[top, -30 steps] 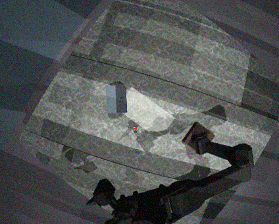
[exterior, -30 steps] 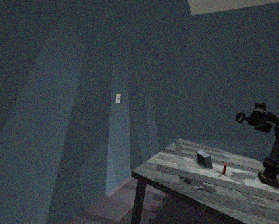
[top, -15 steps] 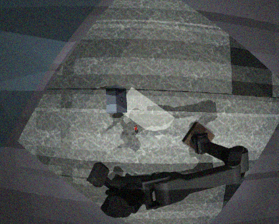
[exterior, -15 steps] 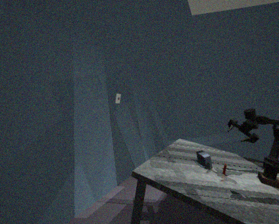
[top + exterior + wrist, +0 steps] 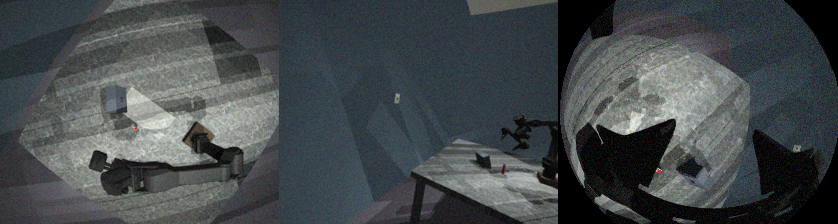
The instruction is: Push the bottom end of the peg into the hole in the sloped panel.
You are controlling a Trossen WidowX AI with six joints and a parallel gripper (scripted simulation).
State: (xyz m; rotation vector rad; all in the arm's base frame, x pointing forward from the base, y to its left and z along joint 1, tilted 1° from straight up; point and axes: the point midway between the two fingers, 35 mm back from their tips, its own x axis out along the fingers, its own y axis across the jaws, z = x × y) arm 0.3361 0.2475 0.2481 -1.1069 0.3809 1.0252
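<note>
The red peg is 210 mm below my gripper tip, 160 mm to the right of it and 40 mm behind it. The rest, counted from my gripper tip: grey sloped panel: 240 mm to the right, 220 mm below, 110 mm ahead.
</note>
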